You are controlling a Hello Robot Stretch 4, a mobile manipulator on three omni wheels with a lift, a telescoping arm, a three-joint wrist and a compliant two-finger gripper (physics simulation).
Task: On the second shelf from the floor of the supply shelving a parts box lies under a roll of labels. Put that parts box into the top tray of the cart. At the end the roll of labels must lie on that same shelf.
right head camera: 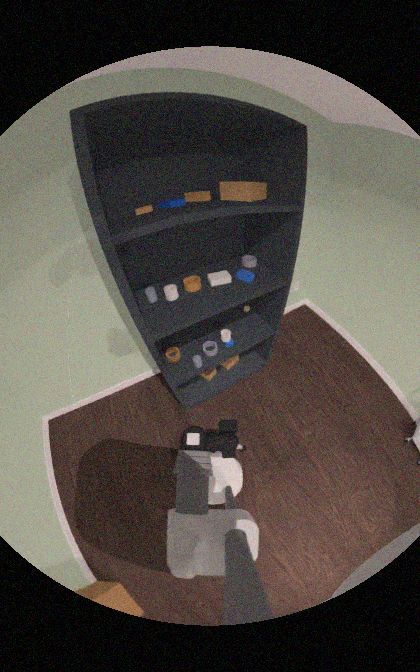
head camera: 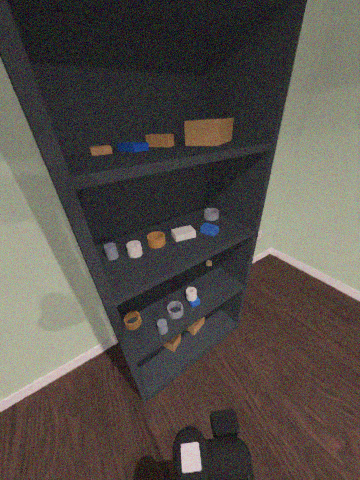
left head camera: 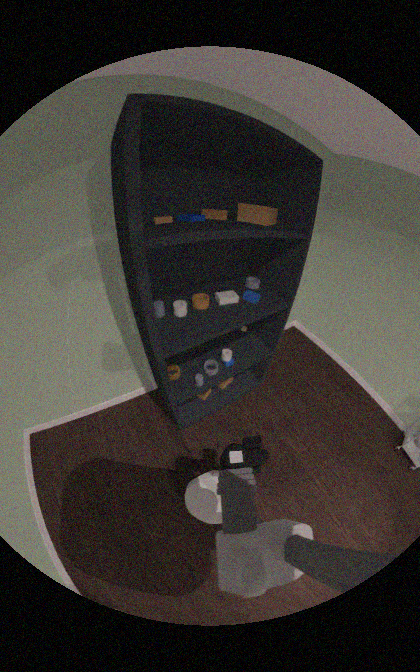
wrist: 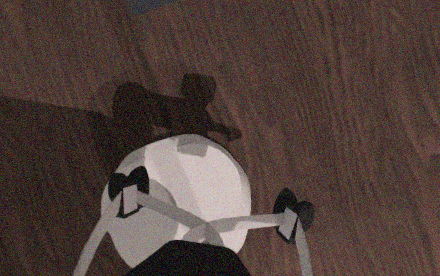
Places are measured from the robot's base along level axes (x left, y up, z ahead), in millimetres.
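Pixels of known places: gripper, between the fingertips: (wrist: pixel 211 194); robot's base, origin of its link: (wrist: pixel 185 196).
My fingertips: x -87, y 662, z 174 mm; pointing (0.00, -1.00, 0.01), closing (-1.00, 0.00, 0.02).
Ahead of a thing's pixels: the offset from my fingertips to its top centre.
A small white roll {dx -8, dy -56, dz +749 mm} (head camera: pixel 191 293) (left head camera: pixel 227 355) (right head camera: pixel 226 335) sits upright on a small blue box {dx -18, dy -116, dz +750 mm} (head camera: pixel 195 302) (left head camera: pixel 229 363) (right head camera: pixel 229 343), towards the right of the second shelf from the floor of the dark shelving (head camera: pixel 77 225) (left head camera: pixel 131 200) (right head camera: pixel 100 215). The roll covers part of the box. My gripper (wrist: pixel 211 194) points down over the robot's own white base in the wrist view. Its two fingertips stand wide apart with no object between them. It is away from the shelving, and its fingers are hidden in the head camera view. I cannot identify the cart in these views.
On the same shelf, an orange ring (head camera: pixel 132 320), a grey cylinder {dx +182, dy -86, dz +565 mm} (head camera: pixel 162 327) and a grey ring {dx +103, dy -108, dz +677 mm} (head camera: pixel 175 310) stand left of the roll. Orange bins {dx -9, dy -513, dz +901 mm} (head camera: pixel 196 326) are below. A pale object (left head camera: pixel 412 445) shows at the right edge, an orange box (right head camera: pixel 112 597) at lower left.
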